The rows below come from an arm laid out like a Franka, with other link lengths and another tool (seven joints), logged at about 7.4 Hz.
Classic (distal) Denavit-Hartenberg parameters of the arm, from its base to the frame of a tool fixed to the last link. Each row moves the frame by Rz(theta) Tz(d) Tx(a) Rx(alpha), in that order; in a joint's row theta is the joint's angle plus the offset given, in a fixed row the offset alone. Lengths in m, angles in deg.
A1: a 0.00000; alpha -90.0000; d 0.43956; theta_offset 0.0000
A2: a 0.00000; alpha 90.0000; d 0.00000; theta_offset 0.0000
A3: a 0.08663; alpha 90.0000; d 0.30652; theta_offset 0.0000
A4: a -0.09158; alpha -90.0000; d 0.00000; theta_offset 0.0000
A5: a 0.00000; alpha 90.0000; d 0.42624; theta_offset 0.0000
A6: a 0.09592; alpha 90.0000; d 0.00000; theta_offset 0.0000
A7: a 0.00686; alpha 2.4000; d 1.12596; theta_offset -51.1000
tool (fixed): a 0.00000; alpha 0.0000; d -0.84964; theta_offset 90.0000
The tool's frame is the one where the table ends.
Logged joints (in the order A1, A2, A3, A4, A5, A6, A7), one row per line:
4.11, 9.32, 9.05, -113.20, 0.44, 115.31, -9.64
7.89, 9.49, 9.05, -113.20, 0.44, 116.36, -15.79
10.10, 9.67, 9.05, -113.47, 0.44, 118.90, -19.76
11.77, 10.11, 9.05, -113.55, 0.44, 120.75, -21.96
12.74, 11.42, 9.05, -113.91, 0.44, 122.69, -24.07
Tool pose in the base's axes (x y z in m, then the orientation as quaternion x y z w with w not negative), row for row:
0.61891, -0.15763, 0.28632, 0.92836, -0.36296, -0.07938, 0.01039
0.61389, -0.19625, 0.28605, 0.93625, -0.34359, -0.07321, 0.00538
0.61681, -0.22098, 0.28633, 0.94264, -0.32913, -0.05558, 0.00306
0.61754, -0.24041, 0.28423, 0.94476, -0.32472, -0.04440, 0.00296
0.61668, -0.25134, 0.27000, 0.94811, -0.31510, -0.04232, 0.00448
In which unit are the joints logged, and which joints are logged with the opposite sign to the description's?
The joints are logged in degrees. Opposite sign: A1, A3.
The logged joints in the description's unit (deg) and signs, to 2 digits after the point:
-4.11, 9.32, -9.05, -113.20, 0.44, 115.31, -9.64
-7.89, 9.49, -9.05, -113.20, 0.44, 116.36, -15.79
-10.10, 9.67, -9.05, -113.47, 0.44, 118.90, -19.76
-11.77, 10.11, -9.05, -113.55, 0.44, 120.75, -21.96
-12.74, 11.42, -9.05, -113.91, 0.44, 122.69, -24.07

